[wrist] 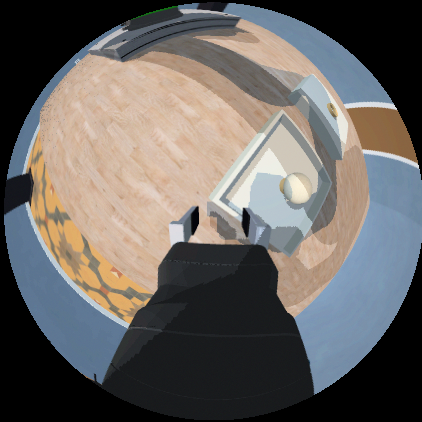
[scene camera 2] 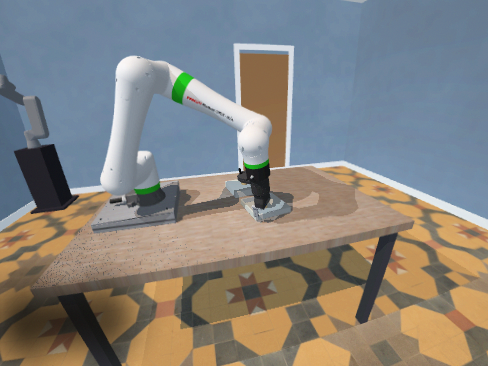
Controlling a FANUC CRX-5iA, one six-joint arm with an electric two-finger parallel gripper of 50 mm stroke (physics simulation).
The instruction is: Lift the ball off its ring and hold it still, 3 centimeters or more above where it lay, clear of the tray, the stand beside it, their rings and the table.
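Places are measured from the arm's base along level axes (x right, y ahead, z up), in millimetres.
Pixels of known places: gripper, between the fingertips: (wrist: 220, 215) (scene camera 2: 259, 212); arm's base, origin of its link: (scene camera 2: 150, 199).
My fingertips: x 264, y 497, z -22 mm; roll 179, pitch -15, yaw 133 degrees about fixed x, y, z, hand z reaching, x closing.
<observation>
For each thing: its top centre in the pictures, then the offset to it from my fingertips. "*": a spot on its surface instead. Level surfaces: height alone.
- cream ball, centre of its top: (wrist: 308, 190) dx -112, dy +66, dz +17 mm
- pale tray, centre of its top: (wrist: 294, 187) (scene camera 2: 264, 202) dx -112, dy +66, dz -15 mm
- small brass-coloured ring, a spot on its surface: (wrist: 332, 109) * dx -391, dy +35, dz -4 mm
- wooden table, height of its surface: dz -43 mm
A cream ball (wrist: 298, 188) rests on its small tan ring (wrist: 282, 186) inside the pale tray (wrist: 243, 162) in the wrist view. The tray (scene camera 2: 281, 212) also shows in the scene view under the gripper, where the ball cannot be made out. The stand (wrist: 320, 120) (scene camera 2: 235, 188) is a pale block beside the tray, with a small brass-coloured ring (wrist: 332, 109) on top. My gripper (wrist: 220, 215) is open and empty, above the tray's near corner in the wrist view, with the ball off to the right of the fingers. In the scene view the fingertips are hidden.
The wooden table (scene camera 2: 210, 240) (wrist: 150, 150) carries the tray, the stand and the robot's grey base plate (scene camera 2: 165, 212) (wrist: 150, 37). A second small grey arm on a black pedestal (scene camera 2: 44, 177) stands beyond the table at the left. A brown door (scene camera 2: 265, 100) is in the back wall.
</observation>
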